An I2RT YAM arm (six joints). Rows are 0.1 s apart.
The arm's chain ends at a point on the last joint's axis. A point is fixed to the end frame.
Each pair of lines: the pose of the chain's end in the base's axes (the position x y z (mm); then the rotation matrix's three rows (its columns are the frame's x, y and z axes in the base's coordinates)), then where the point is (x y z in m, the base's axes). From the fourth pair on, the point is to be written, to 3 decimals.
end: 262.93 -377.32 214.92; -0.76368 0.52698 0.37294; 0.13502 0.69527 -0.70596; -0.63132 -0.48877 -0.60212
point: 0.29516 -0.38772 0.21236
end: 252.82 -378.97 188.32; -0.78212 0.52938 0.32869; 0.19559 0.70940 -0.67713; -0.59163 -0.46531 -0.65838
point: 0.28460 -0.39009 0.18388
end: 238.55 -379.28 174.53; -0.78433 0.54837 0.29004; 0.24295 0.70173 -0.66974; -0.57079 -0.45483 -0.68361
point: 0.26978 -0.39149 0.16917
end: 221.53 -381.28 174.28; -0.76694 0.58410 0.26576; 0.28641 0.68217 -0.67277; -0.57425 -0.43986 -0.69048
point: 0.252 -0.395 0.169
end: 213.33 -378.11 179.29; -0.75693 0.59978 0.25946; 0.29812 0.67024 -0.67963; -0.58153 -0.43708 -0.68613
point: 0.244 -0.392 0.174
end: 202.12 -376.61 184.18; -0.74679 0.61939 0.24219; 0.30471 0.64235 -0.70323; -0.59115 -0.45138 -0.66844
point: 0.232 -0.392 0.180
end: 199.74 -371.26 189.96; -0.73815 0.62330 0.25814; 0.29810 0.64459 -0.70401; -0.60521 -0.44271 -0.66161
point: 0.230 -0.386 0.186
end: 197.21 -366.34 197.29; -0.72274 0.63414 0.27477; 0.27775 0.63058 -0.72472; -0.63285 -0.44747 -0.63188
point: 0.228 -0.381 0.195
